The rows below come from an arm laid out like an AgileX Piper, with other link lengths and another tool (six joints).
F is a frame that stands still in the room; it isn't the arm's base.
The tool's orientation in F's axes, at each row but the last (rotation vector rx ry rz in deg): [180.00 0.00 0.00]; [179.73 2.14 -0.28]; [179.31 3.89 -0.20]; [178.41 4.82 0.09]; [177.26 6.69 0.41]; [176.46 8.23 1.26]
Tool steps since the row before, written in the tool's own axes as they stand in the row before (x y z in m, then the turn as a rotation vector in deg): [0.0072 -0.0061 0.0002 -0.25 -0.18 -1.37]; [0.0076 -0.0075 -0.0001 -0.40 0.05 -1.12]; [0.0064 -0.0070 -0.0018 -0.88 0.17 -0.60]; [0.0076 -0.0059 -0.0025 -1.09 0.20 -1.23]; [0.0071 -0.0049 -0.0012 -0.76 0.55 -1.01]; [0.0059 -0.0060 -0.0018 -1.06 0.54 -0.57]
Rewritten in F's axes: [0.0072 0.0061 -0.0002 -0.25 0.18 1.37]; [0.0074 0.0077 0.0000 -0.40 -0.05 1.12]; [0.0061 0.0073 0.0017 -0.87 -0.20 0.60]; [0.0073 0.0064 0.0023 -1.08 -0.23 1.23]; [0.0067 0.0055 0.0010 -0.72 -0.56 1.03]; [0.0053 0.0066 0.0015 -1.01 -0.60 0.59]
